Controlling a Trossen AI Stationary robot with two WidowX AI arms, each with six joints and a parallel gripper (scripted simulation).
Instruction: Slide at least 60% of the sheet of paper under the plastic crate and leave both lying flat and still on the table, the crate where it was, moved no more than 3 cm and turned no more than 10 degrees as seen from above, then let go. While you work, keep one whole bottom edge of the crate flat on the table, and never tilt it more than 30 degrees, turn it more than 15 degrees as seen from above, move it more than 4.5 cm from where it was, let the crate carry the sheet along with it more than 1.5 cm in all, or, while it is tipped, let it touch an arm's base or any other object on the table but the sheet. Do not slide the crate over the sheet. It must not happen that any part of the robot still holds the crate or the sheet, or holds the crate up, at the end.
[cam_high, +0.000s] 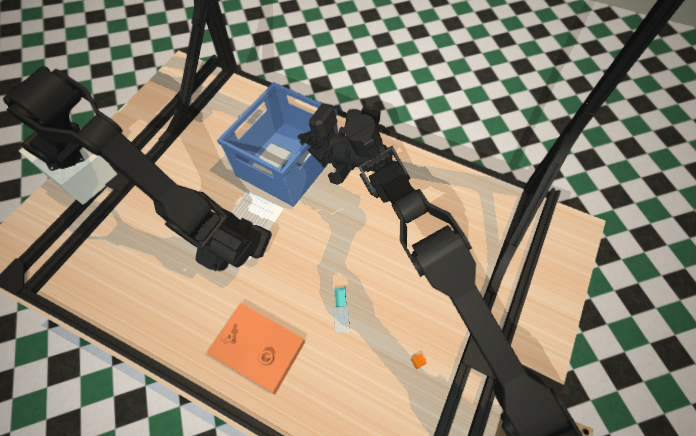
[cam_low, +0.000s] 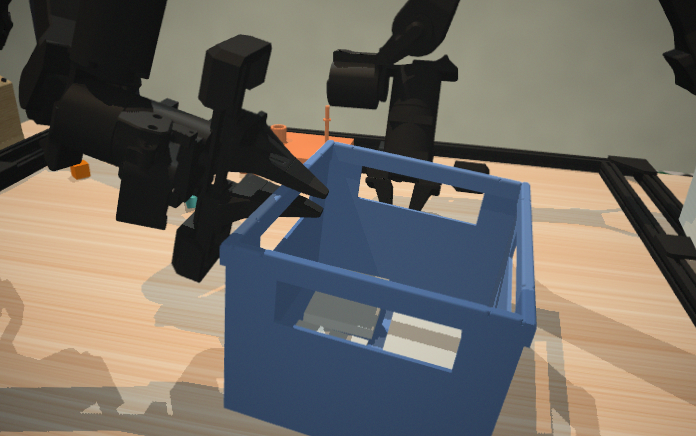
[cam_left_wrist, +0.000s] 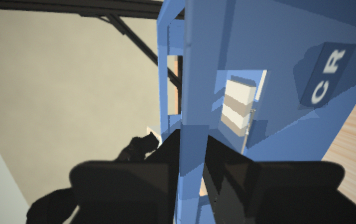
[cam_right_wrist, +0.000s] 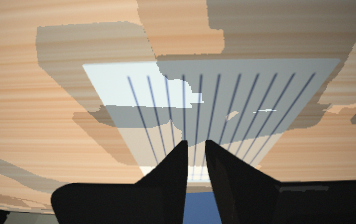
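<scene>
Right now my right hand is 22 cm past the blue plastic crate, 4 cm below it and 2 cm to the left of it. Also, from my right hand: paper 3 cm below, 3 cm behind.
</scene>
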